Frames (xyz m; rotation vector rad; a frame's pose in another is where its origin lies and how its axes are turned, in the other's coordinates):
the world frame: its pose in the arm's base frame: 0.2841 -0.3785 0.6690 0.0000 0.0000 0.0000
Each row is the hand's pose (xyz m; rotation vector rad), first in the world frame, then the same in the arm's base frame.
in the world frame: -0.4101 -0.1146 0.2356 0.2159 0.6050 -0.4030
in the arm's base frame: -0.1260 -0.4931 0.9046 0.2159 0.6050 -0.4030
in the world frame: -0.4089 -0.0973 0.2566 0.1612 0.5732 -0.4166
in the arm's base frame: -0.1248 -0.4758 0.9256 0.1612 0.5732 -0.4166
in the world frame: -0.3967 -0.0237 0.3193 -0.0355 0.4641 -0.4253
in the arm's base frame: -0.1126 -0.4022 0.9883 -0.0355 0.4641 -0.4253
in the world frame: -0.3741 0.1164 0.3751 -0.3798 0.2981 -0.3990
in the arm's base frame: -0.0900 -0.2621 1.0441 -0.3798 0.2981 -0.3990
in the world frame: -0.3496 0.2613 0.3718 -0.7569 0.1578 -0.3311
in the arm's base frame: -0.0655 -0.1172 1.0408 -0.7569 0.1578 -0.3311
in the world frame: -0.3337 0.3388 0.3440 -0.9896 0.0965 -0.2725
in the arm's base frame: -0.0496 -0.0397 1.0130 -0.9896 0.0965 -0.2725
